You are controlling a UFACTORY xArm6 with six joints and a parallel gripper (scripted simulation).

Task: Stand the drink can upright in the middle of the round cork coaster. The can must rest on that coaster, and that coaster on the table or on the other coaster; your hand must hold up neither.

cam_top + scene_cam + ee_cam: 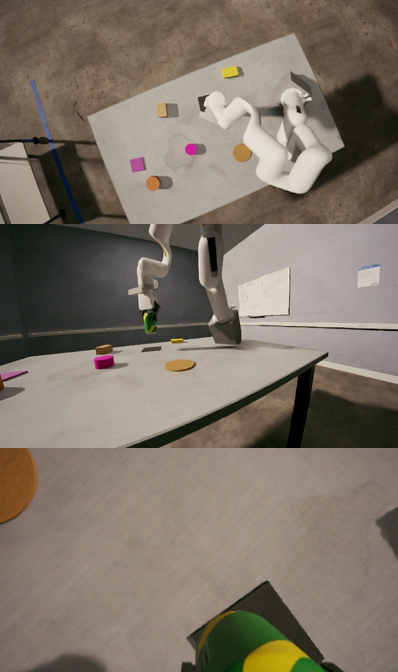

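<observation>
Right now my hand is 13 cm past the round cork coaster, 28 cm to the right of it and 18 cm above it. Round my hand: magenta disc (16 cm ahead, 19 cm to the left, 16 cm below); tan block (28 cm ahead, 6 cm to the right, 16 cm below); dark square coaster (1 cm ahead, 4 cm to the right, 18 cm below).
</observation>
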